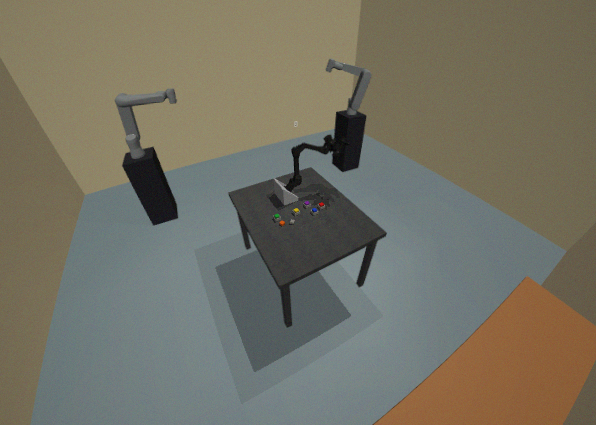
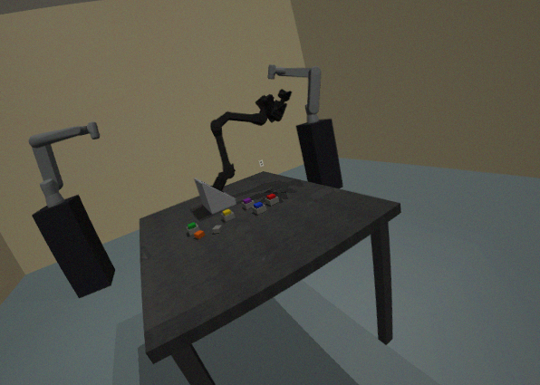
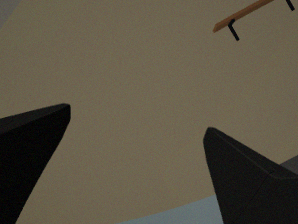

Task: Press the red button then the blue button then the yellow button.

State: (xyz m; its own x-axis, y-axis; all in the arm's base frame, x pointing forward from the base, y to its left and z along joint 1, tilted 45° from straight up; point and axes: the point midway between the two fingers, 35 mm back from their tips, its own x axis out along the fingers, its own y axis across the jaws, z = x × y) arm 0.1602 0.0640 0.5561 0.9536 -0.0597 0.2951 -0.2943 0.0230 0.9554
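My gripper tip is 7 cm short of the red button, 25 cm to the left of it and 43 cm above it. The rest, counted from my gripper tip: purple button (35 cm to the right, 43 cm below); then yellow button (5 cm ahead, 47 cm to the right, 43 cm below); then blue button (11 cm ahead, 34 cm to the right, 43 cm below).
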